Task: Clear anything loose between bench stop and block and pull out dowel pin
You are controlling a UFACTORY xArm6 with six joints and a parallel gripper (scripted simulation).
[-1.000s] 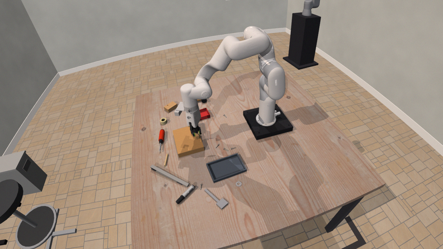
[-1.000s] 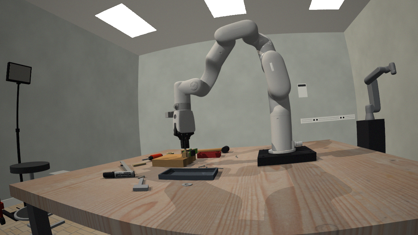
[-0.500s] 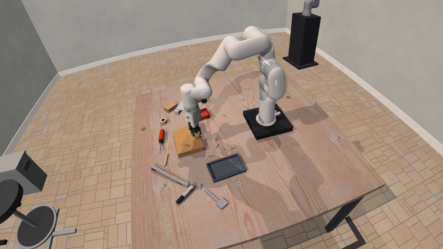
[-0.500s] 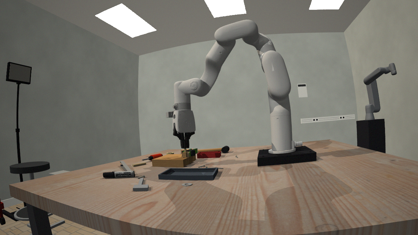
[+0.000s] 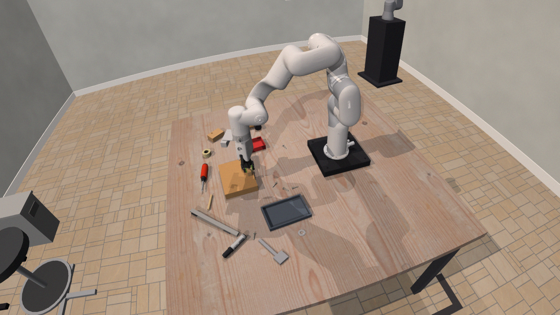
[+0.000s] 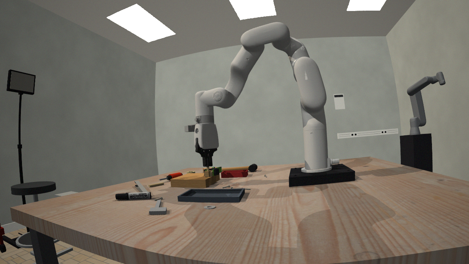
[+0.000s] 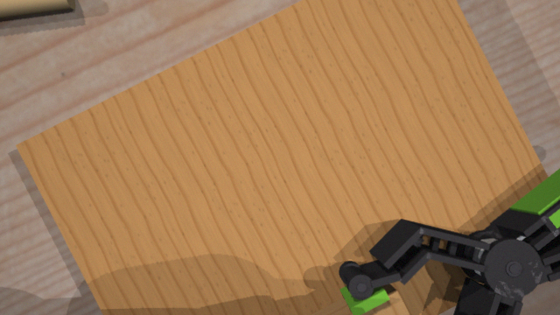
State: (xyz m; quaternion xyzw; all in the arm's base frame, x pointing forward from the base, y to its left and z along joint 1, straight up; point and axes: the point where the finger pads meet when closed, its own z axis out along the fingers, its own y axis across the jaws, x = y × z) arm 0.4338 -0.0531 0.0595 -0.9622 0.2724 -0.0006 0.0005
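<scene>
The dowel pin lies 2 cm below my hand. Round my hand: small wooden block: 5 cm below; red tray: 8 cm behind, 20 cm to the right, 9 cm below; orange bench board: 5 cm ahead, 1 cm to the right, 7 cm below.
</scene>
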